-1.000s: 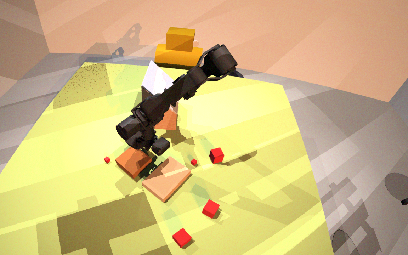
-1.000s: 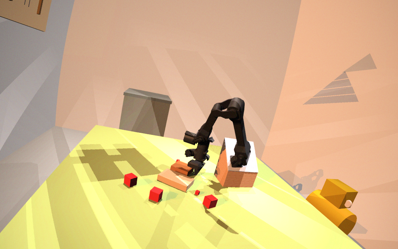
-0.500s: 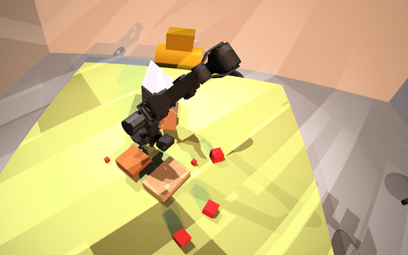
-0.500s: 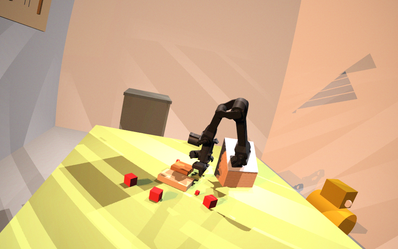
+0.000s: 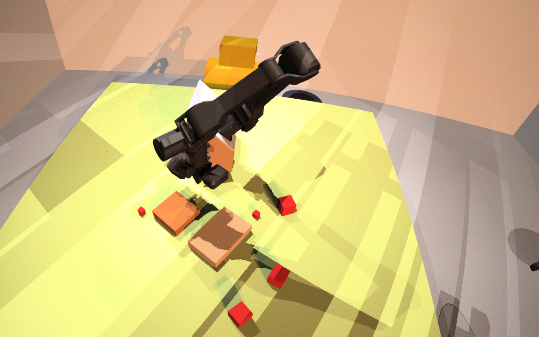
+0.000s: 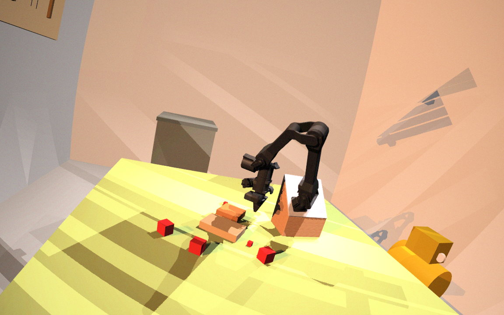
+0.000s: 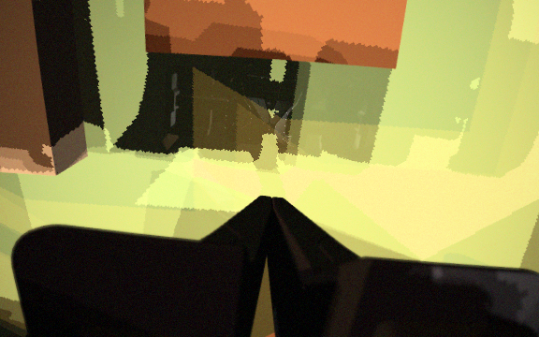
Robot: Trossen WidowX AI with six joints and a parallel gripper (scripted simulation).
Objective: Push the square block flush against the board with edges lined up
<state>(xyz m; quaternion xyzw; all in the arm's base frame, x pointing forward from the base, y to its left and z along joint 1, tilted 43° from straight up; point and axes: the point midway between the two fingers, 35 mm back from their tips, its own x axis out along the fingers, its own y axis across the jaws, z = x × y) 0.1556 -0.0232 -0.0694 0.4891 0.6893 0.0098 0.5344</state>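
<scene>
Right now the square block is 80 mm ahead of my gripper tip, 60 mm to the right of it and 40 mm below it. The rest, counted from my gripper tip: board 140 mm ahead, 70 mm to the left, 40 mm below.
</scene>
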